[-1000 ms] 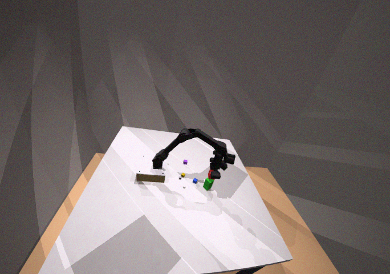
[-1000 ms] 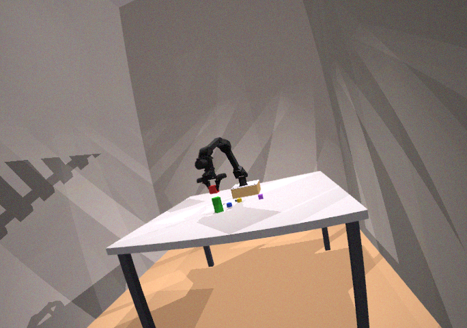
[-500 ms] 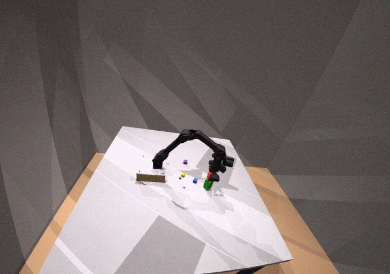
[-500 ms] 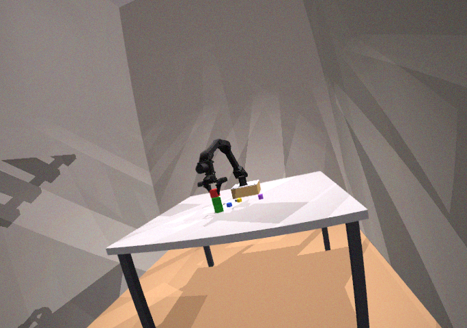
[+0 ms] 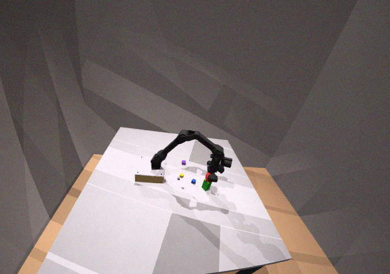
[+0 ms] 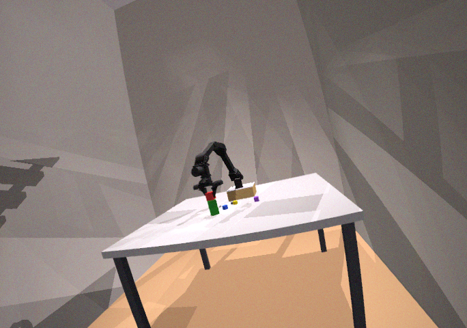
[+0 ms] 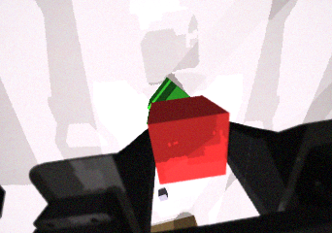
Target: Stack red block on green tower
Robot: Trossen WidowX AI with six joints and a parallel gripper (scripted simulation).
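The red block is 1 cm above my gripper tip. The rest, counted from my gripper tip: purple block: 11 cm behind, 28 cm to the left, 9 cm below; yellow block: 16 cm behind, 13 cm to the left, 9 cm below; blue block: 8 cm behind, 6 cm to the left, 9 cm below.
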